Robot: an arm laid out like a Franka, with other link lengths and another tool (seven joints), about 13 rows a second.
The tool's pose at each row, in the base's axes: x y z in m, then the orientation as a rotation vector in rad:
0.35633 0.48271 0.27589 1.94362 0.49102 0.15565
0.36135 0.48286 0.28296 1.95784 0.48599 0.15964
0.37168 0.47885 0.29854 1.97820 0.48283 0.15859
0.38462 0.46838 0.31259 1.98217 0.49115 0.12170
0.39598 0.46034 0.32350 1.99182 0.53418 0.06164
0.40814 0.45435 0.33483 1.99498 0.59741 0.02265
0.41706 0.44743 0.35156 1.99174 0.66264 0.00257
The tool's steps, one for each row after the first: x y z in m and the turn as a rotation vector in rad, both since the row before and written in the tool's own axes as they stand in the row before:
0.00380 0.00766 -0.00143 0.01226 0.00142 0.00824
0.00610 0.01812 0.00007 0.01919 -0.00073 0.00599
0.00614 0.01982 0.00663 0.01020 -0.02158 -0.02100
0.00578 0.01588 0.00521 0.02579 -0.02072 -0.05341
0.00648 0.01616 0.00298 0.02069 0.00297 -0.05910
0.00100 0.02016 -0.00007 0.01244 0.01628 -0.05351

